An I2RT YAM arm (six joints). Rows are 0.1 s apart.
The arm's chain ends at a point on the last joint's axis. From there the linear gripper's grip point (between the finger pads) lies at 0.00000 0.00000 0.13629 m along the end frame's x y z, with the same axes.
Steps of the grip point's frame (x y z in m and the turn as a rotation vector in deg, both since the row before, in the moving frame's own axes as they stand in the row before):
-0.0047, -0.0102, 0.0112, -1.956, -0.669, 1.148
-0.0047, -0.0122, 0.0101, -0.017, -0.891, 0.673
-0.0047, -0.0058, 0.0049, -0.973, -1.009, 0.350
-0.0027, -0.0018, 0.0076, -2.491, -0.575, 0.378
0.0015, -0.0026, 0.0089, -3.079, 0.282, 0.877
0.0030, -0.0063, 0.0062, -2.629, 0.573, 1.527
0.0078, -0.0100, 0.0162, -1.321, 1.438, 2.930
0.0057, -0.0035, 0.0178, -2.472, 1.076, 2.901
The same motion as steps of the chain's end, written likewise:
-0.0031, -0.0148, 0.0113, -1.956, -0.669, 1.148
-0.0026, -0.0122, 0.0101, -0.017, -0.891, 0.673
-0.0023, -0.0081, 0.0049, -0.973, -1.009, 0.350
-0.0013, -0.0077, 0.0077, -2.491, -0.575, 0.378
0.0009, -0.0099, 0.0091, -3.079, 0.282, 0.877
0.0017, -0.0126, 0.0064, -2.629, 0.573, 1.527
0.0045, -0.0132, 0.0163, -1.321, 1.438, 2.930
0.0033, -0.0094, 0.0180, -2.472, 1.076, 2.901

